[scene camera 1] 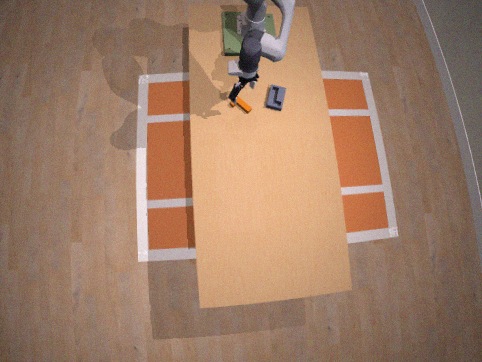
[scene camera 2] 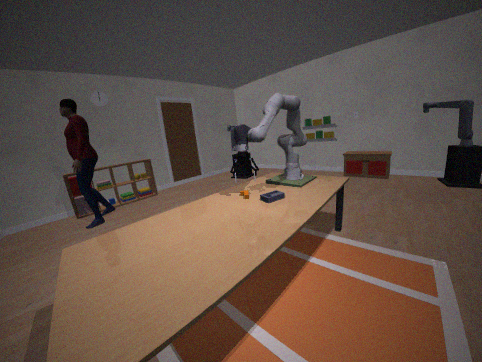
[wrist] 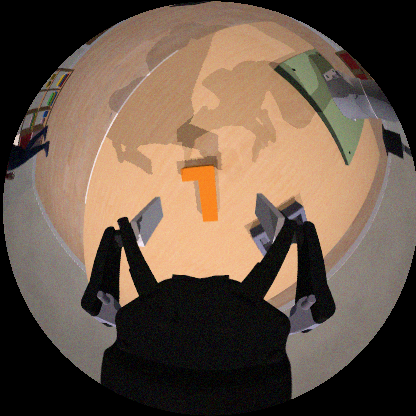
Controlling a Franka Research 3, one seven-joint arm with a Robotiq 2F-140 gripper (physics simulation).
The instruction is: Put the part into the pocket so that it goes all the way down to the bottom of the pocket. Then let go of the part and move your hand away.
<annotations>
My gripper is open, holding nothing. Also in view: an orange L-shaped part.
</annotations>
